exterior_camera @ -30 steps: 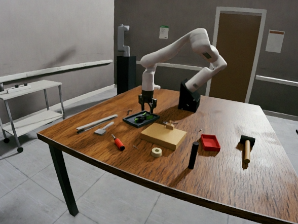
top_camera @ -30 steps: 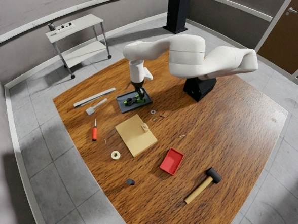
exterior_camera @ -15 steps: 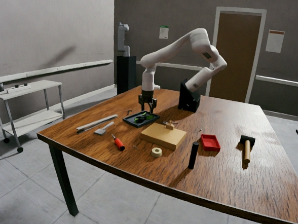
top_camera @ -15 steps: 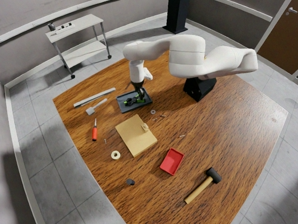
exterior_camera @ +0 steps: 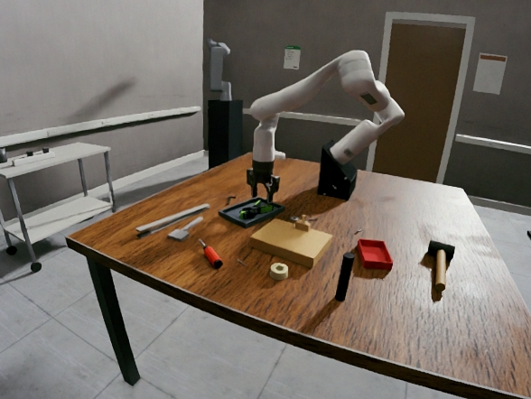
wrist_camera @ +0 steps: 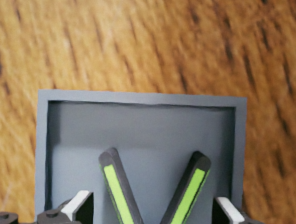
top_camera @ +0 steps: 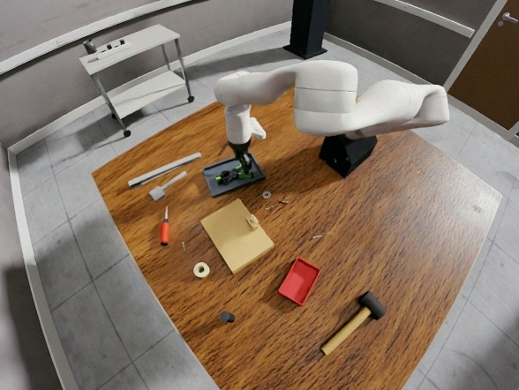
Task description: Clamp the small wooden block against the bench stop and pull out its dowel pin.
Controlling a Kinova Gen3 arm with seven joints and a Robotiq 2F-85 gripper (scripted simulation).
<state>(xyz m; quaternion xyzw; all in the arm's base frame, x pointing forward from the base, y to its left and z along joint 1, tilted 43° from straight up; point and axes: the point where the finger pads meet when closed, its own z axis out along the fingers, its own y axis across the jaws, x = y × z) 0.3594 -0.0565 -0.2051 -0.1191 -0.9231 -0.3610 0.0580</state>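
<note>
Now: hand 50 mm above the grey tray, 30 mm short of it and 20 mm to the left of it. The rest, counted from my hand: wooden block: 200 mm to the left, 110 mm ahead, 20 mm below; then bench board: 190 mm to the left, 170 mm ahead, 30 mm below; then pale dowel pin: 200 mm to the left, 110 mm ahead.
</note>
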